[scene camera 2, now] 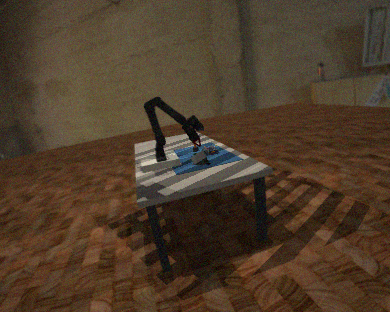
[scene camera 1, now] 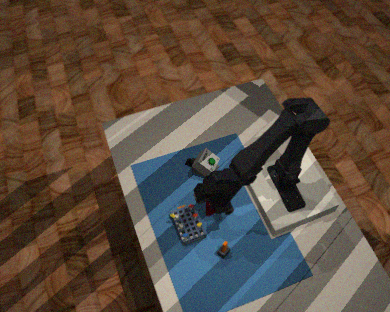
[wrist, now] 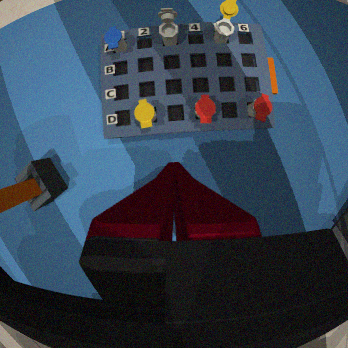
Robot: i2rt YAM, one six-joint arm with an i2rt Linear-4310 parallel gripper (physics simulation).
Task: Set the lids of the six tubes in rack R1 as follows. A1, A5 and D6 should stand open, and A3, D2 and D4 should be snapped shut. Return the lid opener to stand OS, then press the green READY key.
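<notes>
The rack R1 holds six tubes. In the wrist view the grey A3 lid stands back from its mouth, and the yellow A5 lid is open. The blue A1 lid, yellow D2 lid, red D4 lid and red D6 lid lie over their tubes; whether they are snapped is unclear. The lid opener has its orange handle up in the dark stand OS. My gripper is shut and empty, above the mat beside row D. The green READY key is on a grey box.
The grey box stands on the blue mat, beyond the rack from the opener stand. An orange strip lies at the rack's column-6 end. The arm's base is on a pale plate on the striped table.
</notes>
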